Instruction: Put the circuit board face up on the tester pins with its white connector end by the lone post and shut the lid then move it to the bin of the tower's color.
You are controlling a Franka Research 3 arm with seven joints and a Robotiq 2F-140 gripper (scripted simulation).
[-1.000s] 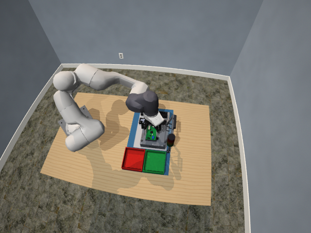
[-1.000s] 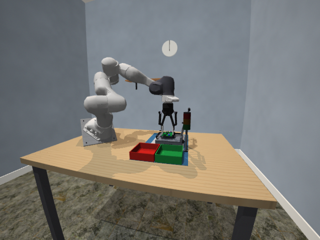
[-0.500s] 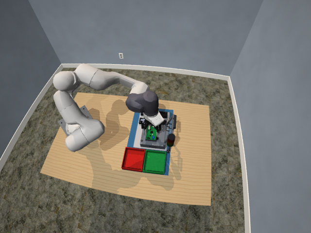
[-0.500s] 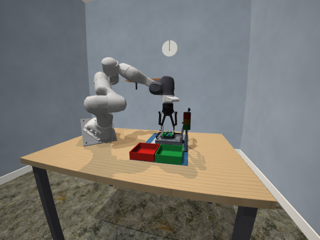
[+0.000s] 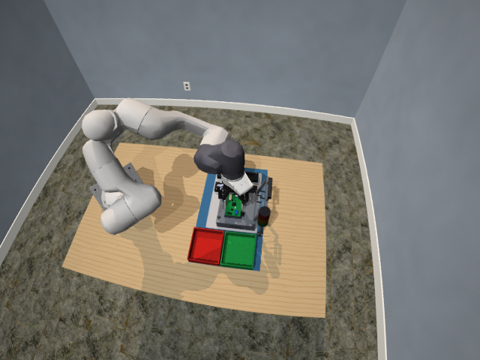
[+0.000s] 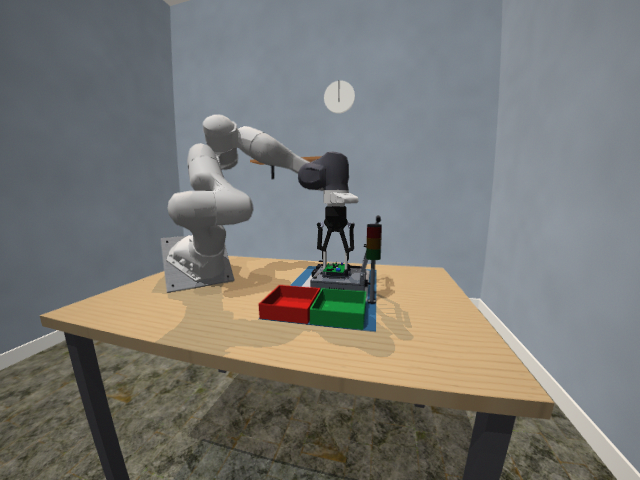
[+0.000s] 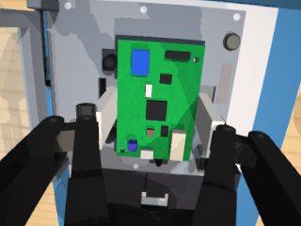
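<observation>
The green circuit board is 2 cm below my hand. Also, from my hand: tester plate 1 cm ahead, 4 cm below; then clear lid 12 cm ahead, 3 cm to the right, 8 cm above; then green bin 1 cm behind, 20 cm to the right, 9 cm below.
</observation>
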